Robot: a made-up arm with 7 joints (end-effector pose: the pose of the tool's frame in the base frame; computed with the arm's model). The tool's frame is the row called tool.
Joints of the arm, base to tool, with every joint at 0 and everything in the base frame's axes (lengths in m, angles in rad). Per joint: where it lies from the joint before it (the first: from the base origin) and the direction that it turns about. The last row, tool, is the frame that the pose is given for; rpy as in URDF.
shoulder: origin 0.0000 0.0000 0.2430 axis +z
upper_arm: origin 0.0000 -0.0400 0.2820 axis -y
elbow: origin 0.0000 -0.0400 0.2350 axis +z
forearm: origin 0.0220 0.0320 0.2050 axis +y
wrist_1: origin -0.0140 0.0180 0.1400 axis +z
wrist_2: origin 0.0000 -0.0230 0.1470 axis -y
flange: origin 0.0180 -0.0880 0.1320 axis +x
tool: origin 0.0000 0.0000 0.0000 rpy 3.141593 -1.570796 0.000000
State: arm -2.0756 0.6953 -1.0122 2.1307 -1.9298 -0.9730 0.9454
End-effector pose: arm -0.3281 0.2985 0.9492 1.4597 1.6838 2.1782
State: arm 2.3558 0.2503 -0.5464 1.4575 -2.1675 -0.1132 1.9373
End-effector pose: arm -0.0100 0.3300 1.2166 -1.3558 0.6023 -2.0808
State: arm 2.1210 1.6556 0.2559 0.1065 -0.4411 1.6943 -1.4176
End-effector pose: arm 0.4737 -0.5693 0.3366 -0.5616 2.0523 -1.8670
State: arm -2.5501 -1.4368 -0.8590 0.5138 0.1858 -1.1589 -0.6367
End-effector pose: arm -0.7412 -0.1034 0.4475 -0.3560 1.6656 0.3738
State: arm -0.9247 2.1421 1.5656 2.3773 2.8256 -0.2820 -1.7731
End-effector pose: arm 0.1694 0.1874 0.2916 -1.4028 -2.1827 -0.9560
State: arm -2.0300 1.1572 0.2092 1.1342 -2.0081 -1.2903 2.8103
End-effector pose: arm 0.2043 0.5366 1.0239 -2.8245 0.7095 0.6333
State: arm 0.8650 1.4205 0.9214 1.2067 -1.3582 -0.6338 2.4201
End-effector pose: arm -0.5237 -0.3764 0.8811 -0.3742 1.3016 -0.9189
